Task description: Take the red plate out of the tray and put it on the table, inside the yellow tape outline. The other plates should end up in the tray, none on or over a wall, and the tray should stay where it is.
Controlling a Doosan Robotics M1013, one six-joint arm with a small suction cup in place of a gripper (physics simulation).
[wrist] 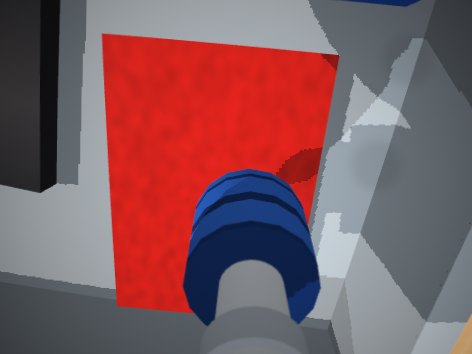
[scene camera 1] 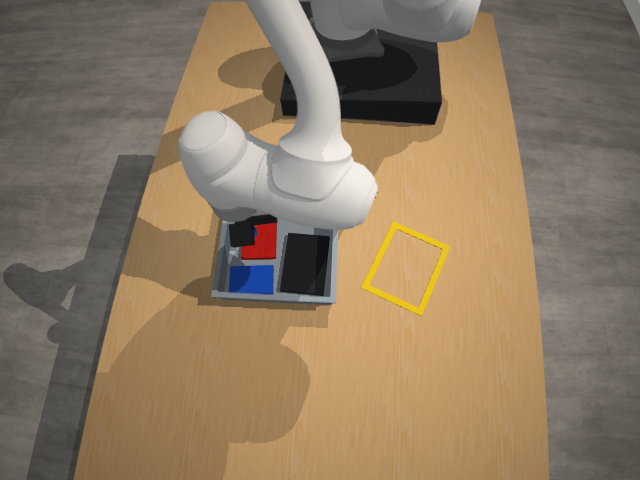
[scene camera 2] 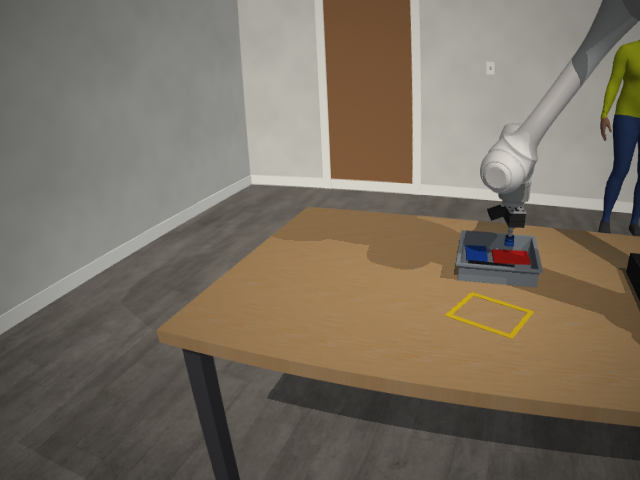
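Seen in the pictures: end effector, tool point: (wrist: 248,220) (scene camera 2: 509,244); arm's base, origin of the base link: (scene camera 1: 345,38).
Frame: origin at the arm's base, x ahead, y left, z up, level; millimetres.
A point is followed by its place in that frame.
The red plate (scene camera 1: 264,245) {z -58, x 551, y -252 mm} (scene camera 2: 510,256) {z -58, x 527, y -253 mm} (wrist: 200,125) {z -59, x 552, y -260 mm} lies in the grey tray (scene camera 1: 273,299) {z -23, x 682, y -237 mm} (scene camera 2: 496,275) {z -48, x 595, y -108 mm} (wrist: 50,320) {z -53, x 472, y -194 mm}. In scene camera 1 the blue plate (scene camera 1: 253,280) {z -59, x 626, y -280 mm} (scene camera 2: 476,253) {z -59, x 625, y -271 mm} (wrist: 400,2) {z -65, x 589, y -324 mm} lies in front of it and the black plate (scene camera 1: 301,263) {z -59, x 601, y -177 mm} (scene camera 2: 491,264) {z -60, x 592, y -201 mm} (wrist: 20,100) {z -59, x 560, y -199 mm} to its right. My blue suction cup (scene camera 1: 254,232) (scene camera 2: 509,241) (wrist: 250,200) is over one end of the red plate, a little above it, and holds nothing. The cup's shadow falls on the plate. The yellow tape outline (scene camera 1: 422,236) {z -71, x 567, y 91 mm} (scene camera 2: 479,326) {z -71, x 665, y 100 mm} is on the table, right of the tray in scene camera 1.
The tray walls stand up around the plates, close to the cup. The black base block (scene camera 1: 361,111) {z -41, x 229, y 8 mm} of the arm stands at the back of the wooden table (scene camera 1: 392,387) {z -72, x 872, y -28 mm} (scene camera 2: 336,310) {z -72, x 989, y 45 mm}. A person in a yellow top (scene camera 2: 629,77) stands behind the table at the right of scene camera 2.
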